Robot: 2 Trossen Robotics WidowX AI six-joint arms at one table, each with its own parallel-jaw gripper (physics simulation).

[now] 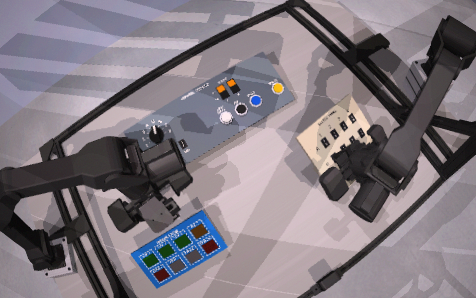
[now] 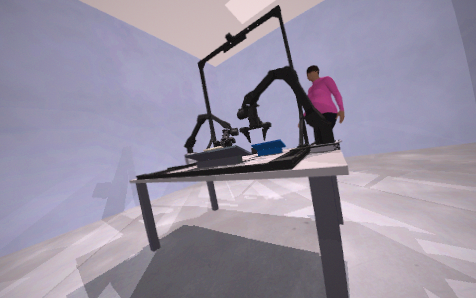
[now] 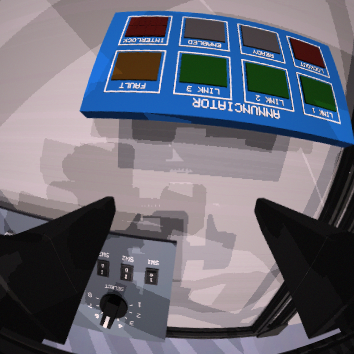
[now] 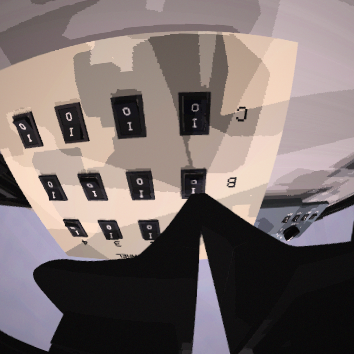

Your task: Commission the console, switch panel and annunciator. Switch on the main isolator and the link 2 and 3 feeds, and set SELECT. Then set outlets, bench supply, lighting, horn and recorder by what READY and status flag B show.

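Places are measured from the left arm's base along level axes (x ahead, y left, z up), in millimetres.
Pixels of known places: left gripper, fingertip midpoint: point(image 2: 257, 141) point(image 3: 185, 204); right gripper, fingertip midpoint: point(image 1: 335, 156) point(image 4: 197, 199); left arm's base at its link origin: point(image 1: 55, 257) point(image 2: 325, 143); right arm's base at its link origin: point(image 2: 190, 153).
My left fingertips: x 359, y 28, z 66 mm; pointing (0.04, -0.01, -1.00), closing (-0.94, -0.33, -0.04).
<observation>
For each thing: its top centre in the pictures, then the offset to it from my left fingertips. "spot": a spot on its surface instead.
- grey console at a spot on its surface: point(image 1: 207, 102) spot: dy +224, dx +167, dz -18 mm
- SELECT knob at its top centre: point(image 3: 106, 323) point(image 1: 153, 131) point(image 4: 292, 239) dy +181, dx +27, dz +7 mm
- blue annunciator at its top centre: point(image 3: 244, 67) point(image 1: 172, 245) point(image 2: 266, 141) dy -87, dx -3, dz -11 mm
- SW2 at its top centre: point(image 3: 124, 276) dy +134, dx +23, dz -32 mm
The grey console point(image 1: 207, 102) point(image 2: 220, 154) has a SELECT knob point(image 1: 156, 133) point(image 3: 113, 305) whose pointer stands between 4 and 6. Its two status flags point(image 1: 221, 89) point(image 1: 231, 83) show orange. The blue annunciator point(image 1: 221, 243) point(image 3: 175, 112) has dark green, brown, dark red and grey windows; none looks lit. The cream switch panel point(image 1: 308, 136) point(image 4: 280, 65) has black rockers; several tilts are hard to read. My right gripper point(image 1: 336, 159) point(image 4: 197, 199) is shut and empty, its tips at the lower edge of the B-row rocker nearest the letter B; contact is unclear. My left gripper point(image 2: 256, 139) point(image 3: 185, 204) is open and empty above the table between console and annunciator.
White, black, blue and yellow buttons point(image 1: 226, 117) point(image 1: 241, 108) point(image 1: 256, 100) point(image 1: 278, 88) are on the console. Small switches SW1 point(image 3: 151, 276) and SW2 point(image 3: 127, 272) sit beside SELECT. A black frame point(image 1: 175, 62) surrounds the table. A person in pink point(image 2: 325, 96) stands behind it.
</observation>
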